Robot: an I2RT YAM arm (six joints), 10 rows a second.
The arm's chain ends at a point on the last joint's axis. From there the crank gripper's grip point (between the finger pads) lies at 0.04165 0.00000 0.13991 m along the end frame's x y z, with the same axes.
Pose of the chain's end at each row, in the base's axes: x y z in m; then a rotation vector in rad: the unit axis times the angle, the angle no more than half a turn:
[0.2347, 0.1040, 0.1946, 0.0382, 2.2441, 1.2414]
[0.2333, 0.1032, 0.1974, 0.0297, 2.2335, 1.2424]
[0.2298, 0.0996, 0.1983, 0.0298, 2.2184, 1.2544]
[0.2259, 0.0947, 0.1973, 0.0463, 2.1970, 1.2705]
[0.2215, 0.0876, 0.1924, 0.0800, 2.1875, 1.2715]
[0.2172, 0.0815, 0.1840, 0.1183, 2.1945, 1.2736]
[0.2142, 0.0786, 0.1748, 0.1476, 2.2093, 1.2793]
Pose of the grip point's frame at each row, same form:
[0.2684, 0.2238, 0.1183, 0.0382, 2.2441, 1.2414]
[0.2676, 0.2232, 0.1217, 0.0297, 2.2335, 1.2424]
[0.2648, 0.2206, 0.1245, 0.0298, 2.2184, 1.2544]
[0.2627, 0.2168, 0.1262, 0.0463, 2.1970, 1.2705]
[0.2608, 0.2096, 0.1225, 0.0800, 2.1875, 1.2715]
[0.2574, 0.2033, 0.1142, 0.1183, 2.1945, 1.2736]
[0.2538, 0.2004, 0.1047, 0.1476, 2.2093, 1.2793]

